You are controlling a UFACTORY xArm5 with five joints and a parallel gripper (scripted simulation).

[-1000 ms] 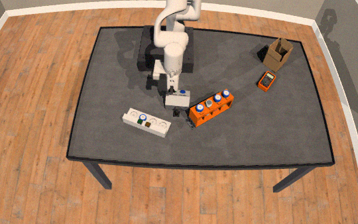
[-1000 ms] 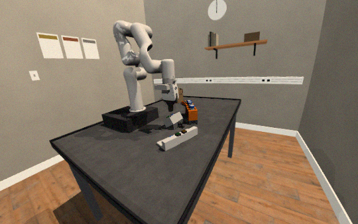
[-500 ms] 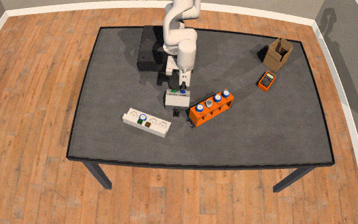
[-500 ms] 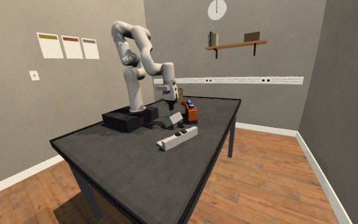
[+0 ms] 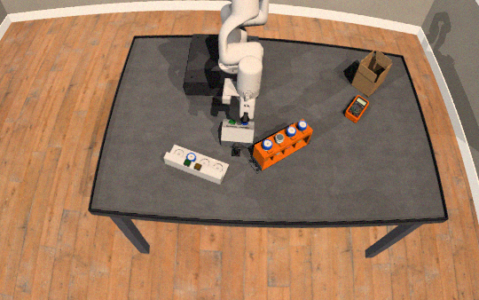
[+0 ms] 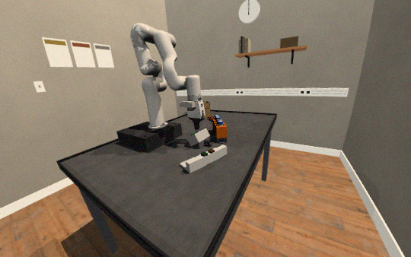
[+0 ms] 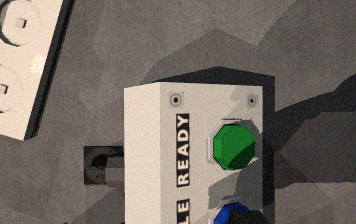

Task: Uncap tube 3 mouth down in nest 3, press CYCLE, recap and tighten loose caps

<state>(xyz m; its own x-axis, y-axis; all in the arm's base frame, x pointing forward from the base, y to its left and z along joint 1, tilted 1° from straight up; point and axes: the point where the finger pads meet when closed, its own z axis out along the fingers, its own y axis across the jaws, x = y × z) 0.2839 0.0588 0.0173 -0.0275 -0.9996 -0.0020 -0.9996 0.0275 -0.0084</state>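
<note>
Now: the blue key 30 mm below my hand. Round my hand: cap 4: 120 mm ahead, 80 mm to the left, 10 mm above; then grey key housing: 50 mm below, 20 mm to the right, 20 mm ahead; then green key: 50 mm to the right, 30 mm below.
</note>
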